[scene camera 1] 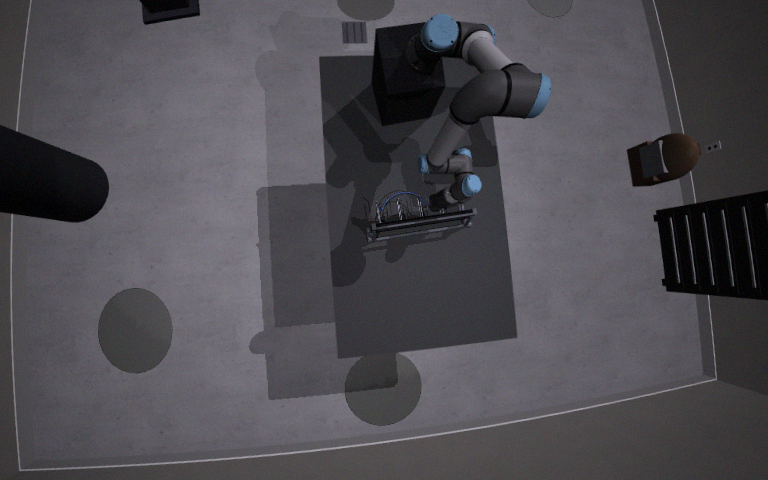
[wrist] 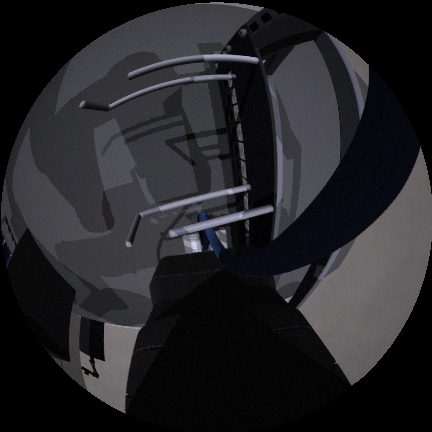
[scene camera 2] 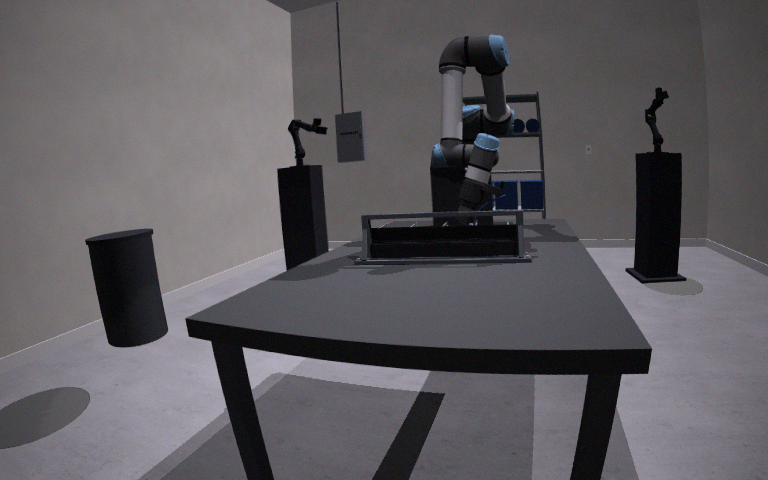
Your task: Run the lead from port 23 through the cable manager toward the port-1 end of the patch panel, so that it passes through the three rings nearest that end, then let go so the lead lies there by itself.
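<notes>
The blue lead [scene camera 1: 404, 193] [scene camera 2: 483, 208] [wrist: 305, 240] arcs behind the patch panel [scene camera 1: 421, 220] [scene camera 2: 441, 233] [wrist: 262, 160] and loops large past the wrist camera. My gripper [wrist: 202, 222] is shut on the lead, low beside the panel's ring side; in scene camera 1 it is near the panel's right half, its tips hidden by the wrist. In the wrist view, an upper ring [wrist: 195, 60] stands ahead, and a lower ring [wrist: 220, 221] is close to the fingertips. The lead crosses near this lower ring; whether it is inside is unclear. Port numbers cannot be read.
The panel frame stands on the dark table [scene camera 1: 424, 305] [scene camera 2: 424, 305], with its top bar [scene camera 2: 441, 215] raised. More wire rings [scene camera 1: 399, 209] stick out towards the robot's black pedestal [scene camera 1: 404, 73]. A black bin [scene camera 2: 130, 288] stands on the floor at the left.
</notes>
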